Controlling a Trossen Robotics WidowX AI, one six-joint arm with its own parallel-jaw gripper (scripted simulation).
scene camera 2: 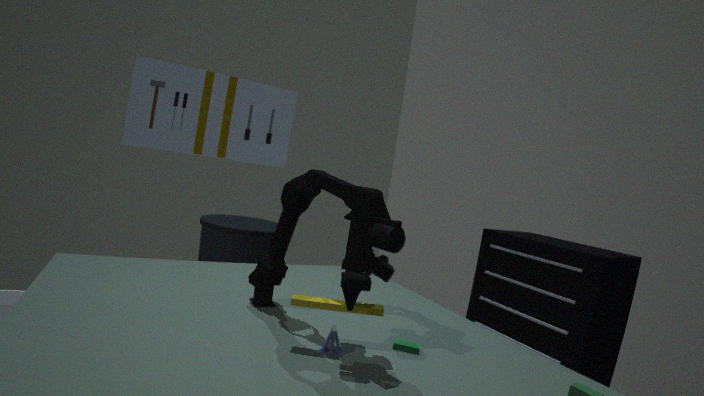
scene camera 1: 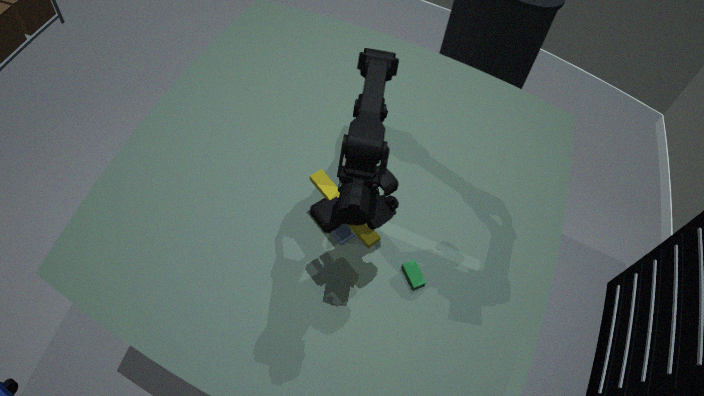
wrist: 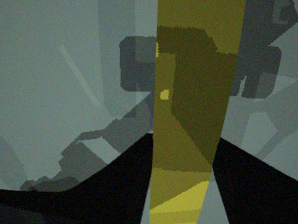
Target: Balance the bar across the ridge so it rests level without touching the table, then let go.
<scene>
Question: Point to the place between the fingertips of the gripper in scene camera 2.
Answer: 349,307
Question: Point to a yellow bar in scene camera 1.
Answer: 321,181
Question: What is the gripper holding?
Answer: A yellow bar.
</scene>
